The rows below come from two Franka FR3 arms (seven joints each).
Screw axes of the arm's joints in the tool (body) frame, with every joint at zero. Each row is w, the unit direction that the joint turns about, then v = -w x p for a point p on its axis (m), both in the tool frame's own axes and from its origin. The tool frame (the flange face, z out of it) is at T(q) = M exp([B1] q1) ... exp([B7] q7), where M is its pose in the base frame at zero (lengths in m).
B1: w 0 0 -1 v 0 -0.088 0
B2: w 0 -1 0 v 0.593 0 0.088
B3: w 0 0 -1 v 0 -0.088 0
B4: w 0 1 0 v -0.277 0 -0.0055
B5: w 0 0 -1 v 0 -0.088 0
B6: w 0 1 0 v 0.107 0 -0.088
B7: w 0 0 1 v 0 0 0
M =
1 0 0 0.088
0 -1 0 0
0 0 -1 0.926
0 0 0 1
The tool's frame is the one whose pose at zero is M.
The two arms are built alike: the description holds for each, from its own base.
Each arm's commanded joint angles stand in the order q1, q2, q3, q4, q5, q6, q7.
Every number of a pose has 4 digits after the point.
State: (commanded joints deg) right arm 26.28 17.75 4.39 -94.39 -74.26 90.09 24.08; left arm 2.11 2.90 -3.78 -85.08 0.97 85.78 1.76
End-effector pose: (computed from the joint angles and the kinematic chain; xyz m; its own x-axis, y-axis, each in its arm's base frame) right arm 0.5989 0.2289 0.4785 0.9123 0.4092 0.0183 0.0962 -0.2576 0.9615; left arm 0.5629 -0.0135 0.6302 0.9975 -0.0586 -0.0387 -0.0591 -0.9982 -0.0124
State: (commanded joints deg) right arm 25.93 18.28 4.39 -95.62 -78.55 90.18 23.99; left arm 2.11 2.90 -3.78 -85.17 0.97 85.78 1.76
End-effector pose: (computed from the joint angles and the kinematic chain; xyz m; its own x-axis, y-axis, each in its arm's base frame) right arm 0.6026 0.2246 0.4699 0.9015 0.4327 -0.0063 0.0948 -0.1833 0.9785; left arm 0.5629 -0.0135 0.6294 0.9975 -0.0586 -0.0402 -0.0591 -0.9982 -0.0124
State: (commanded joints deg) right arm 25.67 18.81 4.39 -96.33 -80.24 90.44 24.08; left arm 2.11 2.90 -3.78 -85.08 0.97 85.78 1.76
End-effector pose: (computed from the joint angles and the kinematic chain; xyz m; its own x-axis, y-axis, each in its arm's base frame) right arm 0.6048 0.2223 0.4610 0.8963 0.4428 -0.0234 0.1008 -0.1522 0.9832; left arm 0.5629 -0.0135 0.6302 0.9975 -0.0586 -0.0387 -0.0591 -0.9982 -0.0124
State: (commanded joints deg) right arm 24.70 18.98 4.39 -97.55 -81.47 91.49 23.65; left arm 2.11 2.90 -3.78 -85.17 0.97 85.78 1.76
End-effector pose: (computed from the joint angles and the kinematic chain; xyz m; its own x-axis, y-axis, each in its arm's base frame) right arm 0.6079 0.2133 0.4508 0.8909 0.4513 -0.0509 0.1212 -0.1282 0.9843; left arm 0.5629 -0.0135 0.6294 0.9975 -0.0586 -0.0402 -0.0591 -0.9982 -0.0124
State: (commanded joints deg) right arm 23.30 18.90 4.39 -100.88 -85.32 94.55 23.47; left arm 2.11 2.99 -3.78 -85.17 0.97 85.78 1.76
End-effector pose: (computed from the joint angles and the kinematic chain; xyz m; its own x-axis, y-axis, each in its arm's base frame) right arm 0.6096 0.2020 0.4294 0.8623 0.4960 -0.1026 0.1555 -0.0666 0.9856; left arm 0.5633 -0.0134 0.6286 0.9974 -0.0586 -0.0418 -0.0592 -0.9982 -0.0122
